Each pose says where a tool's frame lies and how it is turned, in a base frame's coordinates. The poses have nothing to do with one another.
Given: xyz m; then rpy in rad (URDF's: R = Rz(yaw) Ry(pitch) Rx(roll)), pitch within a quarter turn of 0, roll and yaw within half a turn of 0.
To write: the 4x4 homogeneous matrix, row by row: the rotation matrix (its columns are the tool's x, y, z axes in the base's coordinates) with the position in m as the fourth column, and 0 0 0 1 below. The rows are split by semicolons. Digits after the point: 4 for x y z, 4 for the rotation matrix.
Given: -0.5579, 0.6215, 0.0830, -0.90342, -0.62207, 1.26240
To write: 0.2467, -0.4508, -0.8579, -0.5579; 0.7743, 0.6240, -0.1052, 0.6215; 0.5827, -0.6383, 0.5030, 0.0830; 0, 0, 0, 1
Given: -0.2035, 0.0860, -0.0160, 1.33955, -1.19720, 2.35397
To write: -0.2575, 0.4770, 0.8404, -0.2035; 0.2586, -0.8039, 0.5355, 0.0860; 0.9310, 0.3553, 0.0836, -0.0160; 0, 0, 0, 1
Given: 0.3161, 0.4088, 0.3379, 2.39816, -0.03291, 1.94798
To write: -0.3681, 0.6926, 0.6203, 0.3161; 0.9292, 0.2504, 0.2718, 0.4088; 0.0329, 0.6765, -0.7358, 0.3379; 0, 0, 0, 1
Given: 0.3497, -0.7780, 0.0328, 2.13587, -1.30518, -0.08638
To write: 0.2615, -0.8581, 0.4419, 0.3497; -0.0226, -0.4632, -0.8860, -0.7780; 0.9649, 0.2217, -0.1406, 0.0328; 0, 0, 0, 1
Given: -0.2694, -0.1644, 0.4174, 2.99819, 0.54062, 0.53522
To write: 0.7375, 0.5681, -0.3653, -0.2694; 0.4373, -0.8138, -0.3827, -0.1644; -0.5147, 0.1225, -0.8486, 0.4174; 0, 0, 0, 1
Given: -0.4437, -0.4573, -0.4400, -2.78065, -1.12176, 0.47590
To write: 0.3859, 0.7114, 0.5874, -0.4437; 0.1989, -0.6858, 0.7000, -0.4573; 0.9009, -0.1533, -0.4061, -0.4400; 0, 0, 0, 1
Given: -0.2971, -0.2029, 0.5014, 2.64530, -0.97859, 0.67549
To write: 0.4356, 0.2415, 0.8671, -0.2971; 0.3490, -0.9333, 0.0846, -0.2029; 0.8297, 0.2658, -0.4908, 0.5014; 0, 0, 0, 1
